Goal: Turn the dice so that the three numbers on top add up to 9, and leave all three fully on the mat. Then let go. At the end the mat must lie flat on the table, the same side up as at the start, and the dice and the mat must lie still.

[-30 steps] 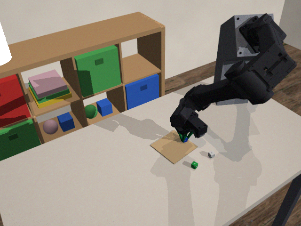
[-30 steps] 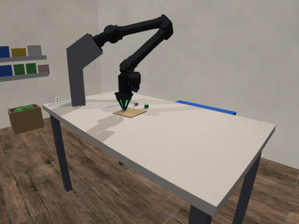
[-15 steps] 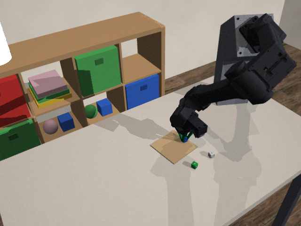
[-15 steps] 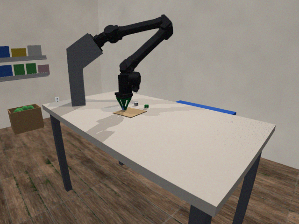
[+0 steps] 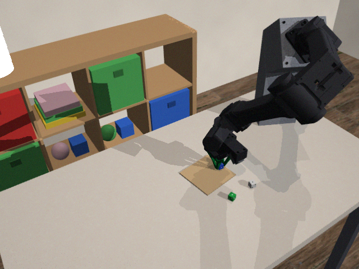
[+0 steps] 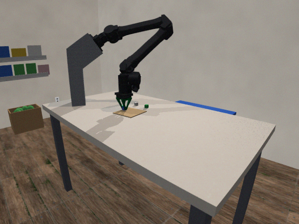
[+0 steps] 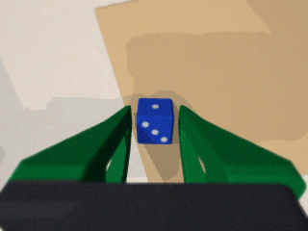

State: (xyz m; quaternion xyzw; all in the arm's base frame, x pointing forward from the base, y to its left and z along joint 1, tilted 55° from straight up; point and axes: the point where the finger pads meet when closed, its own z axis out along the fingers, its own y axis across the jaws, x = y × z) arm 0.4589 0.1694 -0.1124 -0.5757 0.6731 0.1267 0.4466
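The blue die lies right at my hand. Round my hand: tan mat (50 mm ahead, 10 mm below); then green die (40 mm ahead, 140 mm to the left, 10 mm below); then white die (50 mm behind, 120 mm to the left, 10 mm below).
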